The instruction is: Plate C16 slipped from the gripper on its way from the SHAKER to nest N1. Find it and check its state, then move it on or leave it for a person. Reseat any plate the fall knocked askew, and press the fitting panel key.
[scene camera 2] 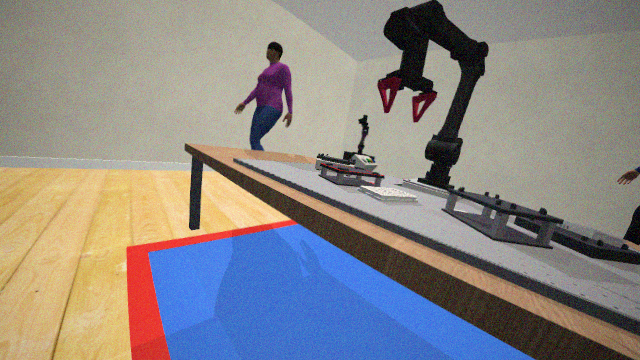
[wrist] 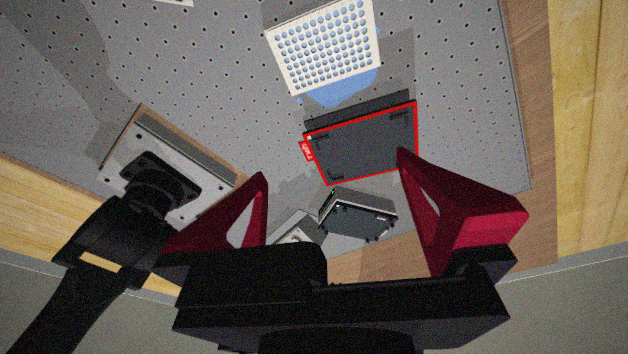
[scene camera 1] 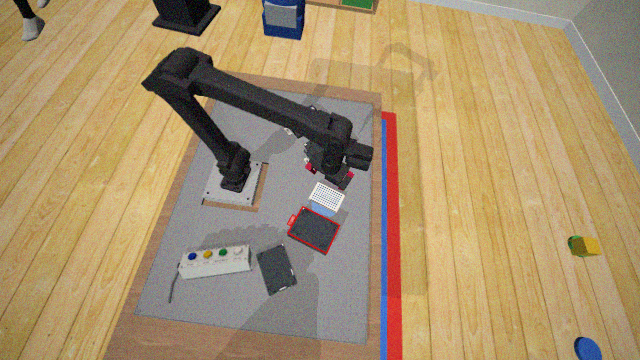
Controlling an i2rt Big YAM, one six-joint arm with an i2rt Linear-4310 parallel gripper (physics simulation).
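Places are measured from the arm's base along level axes (x ahead, y left, z up), in millimetres.
Pixels of known places: gripper, fingertip midpoint: (scene camera 2: 401, 117) (wrist: 327, 166) (scene camera 1: 327, 180); arm's base, link origin: (scene camera 2: 435, 185) (wrist: 164, 179) (scene camera 1: 236, 177).
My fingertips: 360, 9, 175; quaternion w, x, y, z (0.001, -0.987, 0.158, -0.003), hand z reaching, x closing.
Ahead of a thing's pixels: the offset from my fingertips to its top centre, as dx, dy, dz. "spot": to the spot under its first point.
A white multiwell plate {+15, +19, -186} (scene camera 1: 327, 196) (scene camera 2: 389, 194) (wrist: 324, 47) lies flat and upright on the pegboard, beside the red-edged holder {-1, -132, -154} (scene camera 1: 314, 230) (scene camera 2: 351, 172) (wrist: 360, 142). Its wells show blue, and a blue puddle {+11, -7, -199} (scene camera 1: 322, 209) (wrist: 340, 90) spreads on the board at its edge. The red-edged holder is empty. My gripper (scene camera 1: 330, 172) (scene camera 2: 401, 116) (wrist: 327, 166) is open and empty, high above the board. A dark-topped device {spot: -88, -307, -145} (scene camera 1: 276, 270) (wrist: 357, 220) with a green light stands by the key panel {-294, -329, -117} (scene camera 1: 215, 261) (scene camera 2: 365, 162), which has blue, yellow, green and white keys. Nest labels do not show.
A raised dark nest frame {-40, +232, -136} (scene camera 2: 505, 205) and a lower dark nest {-173, +365, -169} (scene camera 2: 590, 242) stand at the right in scene camera 2; the arm hides most of that area in scene camera 1. The arm's base plate (scene camera 1: 215, 192) is on the board. A person (scene camera 2: 272, 95) stands beyond the table.
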